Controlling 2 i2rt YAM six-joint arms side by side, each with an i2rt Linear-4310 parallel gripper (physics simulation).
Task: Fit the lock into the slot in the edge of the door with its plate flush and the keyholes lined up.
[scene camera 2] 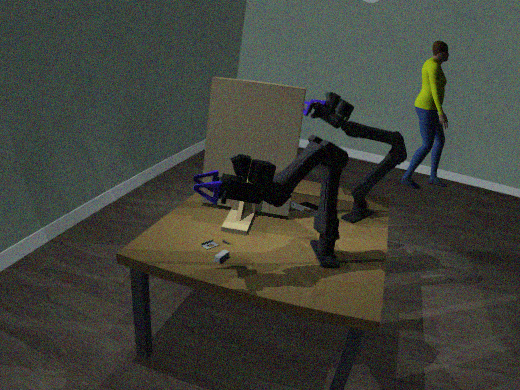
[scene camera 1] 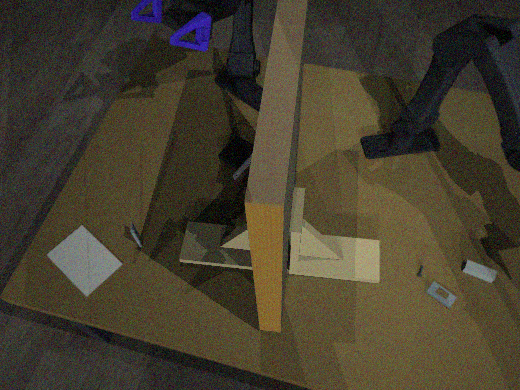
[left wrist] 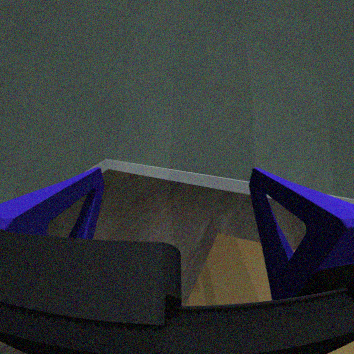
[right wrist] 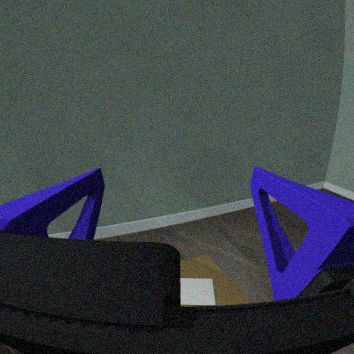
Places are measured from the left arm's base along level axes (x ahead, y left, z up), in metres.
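Pixels of known places: left gripper, fingertip midpoint: (scene camera 2: pixel 193 182) (left wrist: pixel 176 175); right gripper, fingertip midpoint: (scene camera 1: pixel 150 28) (right wrist: pixel 176 175); left arm's base, origin of the base link: (scene camera 2: pixel 324 254) (scene camera 1: pixel 399 144); right arm's base, origin of the base link: (scene camera 2: pixel 357 216) (scene camera 1: pixel 245 91).
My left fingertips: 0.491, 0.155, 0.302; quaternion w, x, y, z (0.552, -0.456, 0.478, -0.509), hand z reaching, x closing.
Observation:
Ahead of a thing's pixels: the offset from my left fingertips to its top centre, as dx, dy, dz. "spot": to the spot under its first point.
The door {-0.228, -0.526, +0.259} (scene camera 1: pixel 270 165) (scene camera 2: pixel 255 120) stands upright on the table. No slot shows in its near edge in scene camera 1. A dark piece {-0.524, -0.586, -0.275} (scene camera 1: pixel 236 150) with a pale strip {spot: -0.470, -0.584, -0.288} (scene camera 1: pixel 242 169), partly hidden behind the door, may be the lock; I cannot tell for sure. My left gripper (scene camera 2: pixel 195 183) (left wrist: pixel 176 175) is open and empty, raised above the table on the near side of the door in scene camera 2. My right gripper (scene camera 1: pixel 151 30) (scene camera 2: pixel 306 108) (right wrist: pixel 176 175) is open and empty, high up by the door's right edge in scene camera 2. Keyholes are not visible.
Pale feet (scene camera 1: pixel 367 260) (scene camera 1: pixel 207 245) brace the door. A small holed plate {-0.073, -0.188, -0.292} (scene camera 1: pixel 441 294) (scene camera 2: pixel 210 244), a white block {-0.110, -0.091, -0.280} (scene camera 1: pixel 481 271) (scene camera 2: pixel 222 256) and a small dark piece {-0.133, -0.215, -0.291} (scene camera 1: pixel 420 270) lie at the right in scene camera 1; a white square {spot: -0.279, -0.984, -0.300} (scene camera 1: pixel 85 260) (right wrist: pixel 197 291) and thin metal piece {-0.309, -0.854, -0.226} (scene camera 1: pixel 135 236) lie left.

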